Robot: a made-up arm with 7 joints.
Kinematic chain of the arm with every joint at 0, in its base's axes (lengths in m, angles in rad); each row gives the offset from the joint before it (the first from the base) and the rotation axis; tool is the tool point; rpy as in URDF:
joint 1: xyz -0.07 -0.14 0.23 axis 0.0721 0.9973 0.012
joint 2: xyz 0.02 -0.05 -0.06 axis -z
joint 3: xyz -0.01 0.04 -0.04 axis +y
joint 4: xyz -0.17 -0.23 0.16 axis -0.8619 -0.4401 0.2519
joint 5: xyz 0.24 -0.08 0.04 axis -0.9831 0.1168 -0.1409
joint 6: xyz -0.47 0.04 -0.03 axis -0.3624 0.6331 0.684
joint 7: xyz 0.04 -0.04 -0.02 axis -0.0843 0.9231 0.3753
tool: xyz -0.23 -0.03 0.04 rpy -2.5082 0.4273 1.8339
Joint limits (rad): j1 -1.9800..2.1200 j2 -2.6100..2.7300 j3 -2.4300..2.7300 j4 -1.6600..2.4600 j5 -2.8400..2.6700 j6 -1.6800..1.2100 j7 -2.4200..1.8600
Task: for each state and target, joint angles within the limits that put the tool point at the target. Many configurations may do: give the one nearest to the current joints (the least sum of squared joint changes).
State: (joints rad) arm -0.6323 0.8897 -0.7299 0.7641 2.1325 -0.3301 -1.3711
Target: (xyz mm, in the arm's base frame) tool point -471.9 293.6 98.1
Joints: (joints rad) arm -0.1962 1.4675 -0.3605 0.8051 2.2836 -0.1981 -1.3627
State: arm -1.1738 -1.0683 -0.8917 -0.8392 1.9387 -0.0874 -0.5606
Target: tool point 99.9 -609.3 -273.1
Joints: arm -1.1925 -0.5510 -1.0238 -0.6450 2.1174 0.0959 -0.2417
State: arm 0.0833 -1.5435 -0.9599 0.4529 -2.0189 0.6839 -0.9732
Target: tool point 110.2 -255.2 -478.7
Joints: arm 0.4786 -1.6852 -1.2777 0.6550 -1.2789 0.5816 -0.4790
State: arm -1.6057 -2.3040 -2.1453 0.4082 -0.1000 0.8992 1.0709
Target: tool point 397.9 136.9 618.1
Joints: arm -1.9425 -2.5112 -2.4300 0.1369 -0.5809 0.6807 0.8825
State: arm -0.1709 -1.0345 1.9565 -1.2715 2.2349 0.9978 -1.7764
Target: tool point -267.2 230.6 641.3
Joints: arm -1.0291 -1.6058 1.5173 -0.9490 2.3453 1.0693 -1.5427
